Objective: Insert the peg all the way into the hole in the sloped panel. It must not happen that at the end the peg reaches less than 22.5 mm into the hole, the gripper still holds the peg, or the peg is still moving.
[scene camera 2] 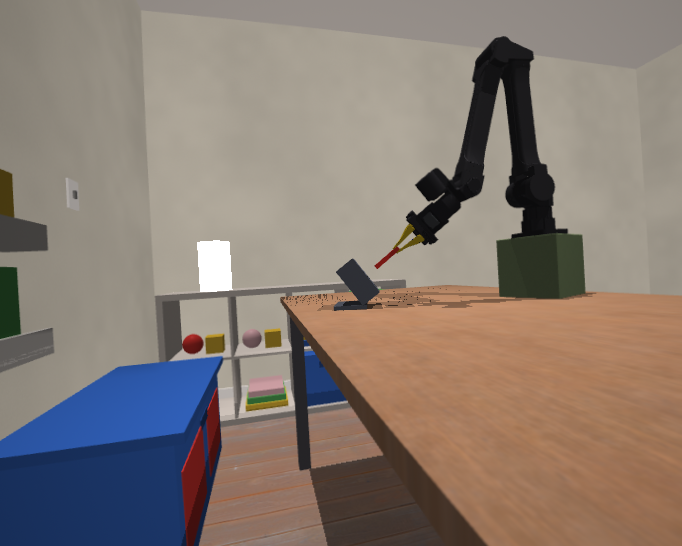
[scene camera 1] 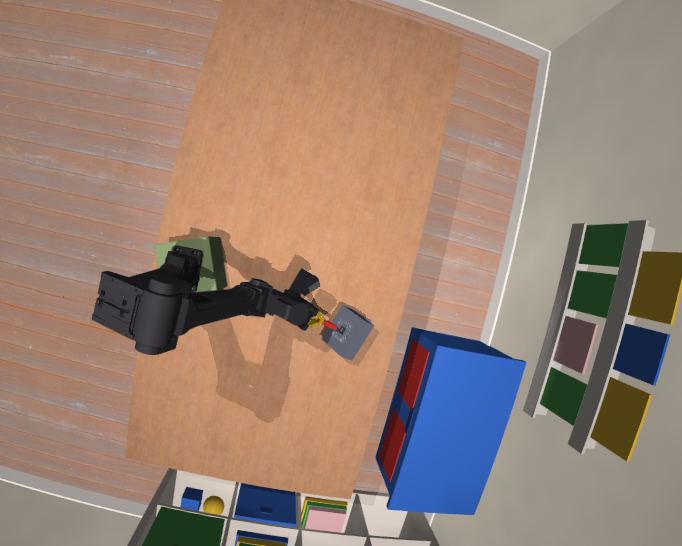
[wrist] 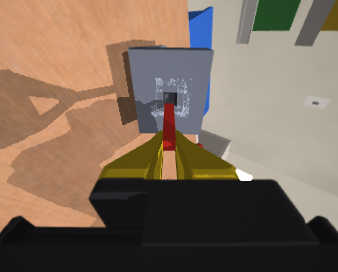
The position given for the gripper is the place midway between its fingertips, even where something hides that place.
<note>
In view: the gripper [scene camera 2: 394,251].
The gripper also shows in the wrist view [wrist: 169,136].
</note>
